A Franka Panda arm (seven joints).
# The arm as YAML. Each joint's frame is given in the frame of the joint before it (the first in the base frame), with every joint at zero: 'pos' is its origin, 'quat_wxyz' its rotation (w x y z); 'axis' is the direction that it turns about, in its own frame. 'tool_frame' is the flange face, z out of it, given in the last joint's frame.
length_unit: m
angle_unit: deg
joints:
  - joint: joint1
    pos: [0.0, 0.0, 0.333]
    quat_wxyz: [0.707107, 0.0, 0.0, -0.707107]
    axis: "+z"
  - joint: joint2
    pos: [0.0, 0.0, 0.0]
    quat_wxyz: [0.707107, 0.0, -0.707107, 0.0]
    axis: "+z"
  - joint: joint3
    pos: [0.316, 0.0, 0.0]
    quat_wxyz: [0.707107, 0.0, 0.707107, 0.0]
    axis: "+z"
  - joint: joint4
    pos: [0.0, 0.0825, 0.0]
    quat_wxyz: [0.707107, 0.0, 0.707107, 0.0]
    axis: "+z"
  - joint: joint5
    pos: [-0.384, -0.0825, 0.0]
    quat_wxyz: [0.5, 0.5, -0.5, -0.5]
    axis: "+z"
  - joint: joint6
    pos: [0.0, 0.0, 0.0]
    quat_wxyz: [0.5, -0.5, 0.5, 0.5]
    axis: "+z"
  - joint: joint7
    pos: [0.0, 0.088, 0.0]
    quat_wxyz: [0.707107, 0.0, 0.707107, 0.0]
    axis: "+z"
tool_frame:
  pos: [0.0, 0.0, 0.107]
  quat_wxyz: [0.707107, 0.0, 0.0, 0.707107]
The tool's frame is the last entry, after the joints.
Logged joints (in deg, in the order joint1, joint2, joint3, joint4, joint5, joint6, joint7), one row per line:
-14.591, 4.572, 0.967, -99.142, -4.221, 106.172, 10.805
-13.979, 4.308, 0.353, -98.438, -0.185, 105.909, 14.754
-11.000, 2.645, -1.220, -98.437, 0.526, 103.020, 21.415
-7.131, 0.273, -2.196, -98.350, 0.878, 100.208, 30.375
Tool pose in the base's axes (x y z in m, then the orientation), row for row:
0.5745, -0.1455, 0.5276, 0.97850, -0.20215, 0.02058, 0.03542
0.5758, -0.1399, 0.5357, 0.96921, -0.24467, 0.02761, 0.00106
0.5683, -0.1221, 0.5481, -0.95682, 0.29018, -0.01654, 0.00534
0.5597, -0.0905, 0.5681, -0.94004, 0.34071, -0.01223, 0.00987
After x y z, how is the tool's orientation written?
As a quaternion, x y z w.
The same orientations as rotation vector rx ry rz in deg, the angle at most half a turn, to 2 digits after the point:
172.27, -35.59, 3.62
174.34, -44.01, 4.97
-171.64, 52.06, -2.97
-168.15, 60.95, -2.19

